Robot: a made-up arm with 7 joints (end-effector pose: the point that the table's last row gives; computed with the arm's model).
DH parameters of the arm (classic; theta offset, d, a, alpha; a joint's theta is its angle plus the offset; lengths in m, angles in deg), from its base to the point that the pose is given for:
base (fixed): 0 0 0 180
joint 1: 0 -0.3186 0 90
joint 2: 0 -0.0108 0 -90
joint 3: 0 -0.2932 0 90
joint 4: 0 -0.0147 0 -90
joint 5: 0 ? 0 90
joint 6: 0 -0.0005 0 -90
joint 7: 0 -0.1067 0 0
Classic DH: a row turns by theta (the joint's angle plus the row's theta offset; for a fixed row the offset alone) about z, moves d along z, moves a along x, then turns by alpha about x.
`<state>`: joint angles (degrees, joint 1 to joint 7).
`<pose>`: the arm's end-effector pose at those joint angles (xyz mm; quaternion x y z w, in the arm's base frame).
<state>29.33 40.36 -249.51 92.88 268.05 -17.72 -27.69</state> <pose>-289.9 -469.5 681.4 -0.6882 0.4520 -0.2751 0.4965</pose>
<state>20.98 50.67 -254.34 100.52 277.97 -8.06 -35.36</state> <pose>-181.5 -541.5 581.2 -0.6584 0.4111 -0.1273 0.6175</pose>
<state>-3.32 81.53 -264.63 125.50 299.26 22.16 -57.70</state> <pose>-42.1 -484.7 332.4 -0.3868 0.4094 0.0924 0.8211</pose>
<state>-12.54 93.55 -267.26 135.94 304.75 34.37 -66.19</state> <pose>-61.2 -414.9 311.5 -0.2886 0.4680 0.0621 0.8330</pose>
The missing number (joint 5, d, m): -0.4938
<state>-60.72 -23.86 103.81 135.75 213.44 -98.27 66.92</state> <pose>185.1 -193.7 162.3 0.3159 0.3319 0.3663 0.8099</pose>
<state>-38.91 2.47 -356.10 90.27 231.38 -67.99 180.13</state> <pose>503.6 228.5 524.3 0.2711 -0.3600 -0.8183 0.3568</pose>
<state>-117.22 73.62 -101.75 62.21 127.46 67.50 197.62</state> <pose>-656.0 305.5 486.5 -0.2605 0.4364 -0.8447 0.1677</pose>
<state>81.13 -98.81 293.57 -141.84 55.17 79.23 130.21</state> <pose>-367.9 -139.6 277.5 -0.7293 0.4561 -0.4711 0.1953</pose>
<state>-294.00 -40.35 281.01 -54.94 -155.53 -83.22 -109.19</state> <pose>-520.1 248.0 816.6 0.7840 -0.5915 -0.0144 0.1877</pose>
